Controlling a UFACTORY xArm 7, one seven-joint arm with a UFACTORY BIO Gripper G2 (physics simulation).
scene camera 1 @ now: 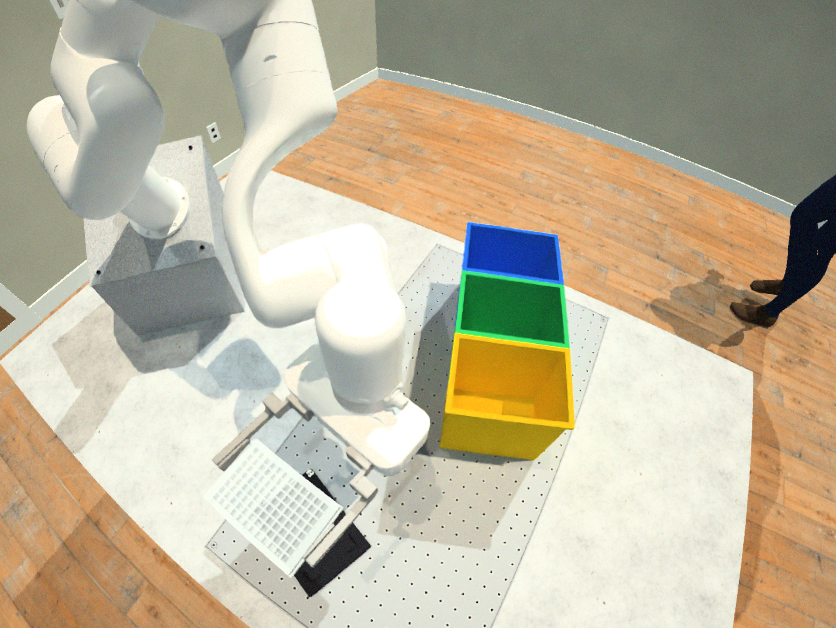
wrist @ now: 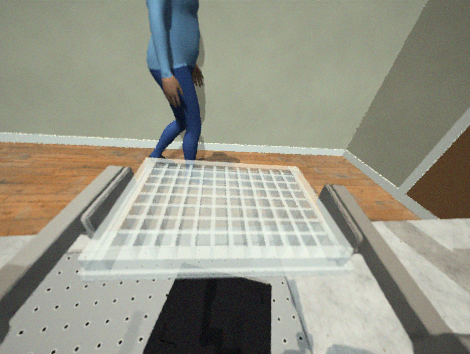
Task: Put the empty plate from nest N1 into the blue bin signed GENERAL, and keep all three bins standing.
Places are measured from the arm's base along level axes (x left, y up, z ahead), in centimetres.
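Pixels of known places: hand, tool point: (scene camera 1: pixel 274 497) (wrist: pixel 228 208); arm's base, link origin: (scene camera 1: pixel 159 208).
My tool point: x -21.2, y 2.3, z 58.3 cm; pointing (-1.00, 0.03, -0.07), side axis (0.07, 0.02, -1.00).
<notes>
For each thing: its top centre in the pictures, then the offset to it from my tool point. Level surfaces: height alone.
- white gridded plate, top centre: (wrist: pixel 228 195) (scene camera 1: pixel 268 502) dx -0.8, dy +0.3, dz +0.0 cm
- black nest, top centre: (scene camera 1: pixel 309 529) (wrist: pixel 217 312) dx -1.7, dy -23.9, dz -0.8 cm
- blue bin, top centre: (scene camera 1: pixel 513 251) dx +54.6, dy -7.4, dz +2.0 cm
- green bin, top centre: (scene camera 1: pixel 513 307) dx +42.9, dy -7.4, dz +7.7 cm
- yellow bin, top centre: (scene camera 1: pixel 512 378) dx +31.2, dy -7.4, dz +13.4 cm
- perforated board, surface height: dy -25.4 cm
- pale mat, surface height: dy -26.7 cm
The white gridded plate (scene camera 1: pixel 270 503) (wrist: pixel 215 220) is held between the two fingers of my gripper (scene camera 1: pixel 265 511) (wrist: pixel 225 207), which is shut on its opposite sides. The plate is raised above the black nest (scene camera 1: pixel 335 561) (wrist: pixel 215 320), which it partly hides in the scene view. The blue bin (scene camera 1: pixel 513 253) stands upright at the far end of the row, beyond the green bin (scene camera 1: pixel 512 307) and the yellow bin (scene camera 1: pixel 496 432), both also upright. The plate and gripper are apart from the bins, to their lower left in the scene view. No sign can be read on the bins.
The bins and nest stand on a perforated board (scene camera 1: pixel 466 503) (wrist: pixel 45 312). The arm's grey pedestal (scene camera 1: pixel 175 297) is at the left in the scene view. A person (scene camera 1: pixel 807 250) (wrist: pixel 178 45) stands on the wooden floor beyond the pale mat (scene camera 1: pixel 642 473).
</notes>
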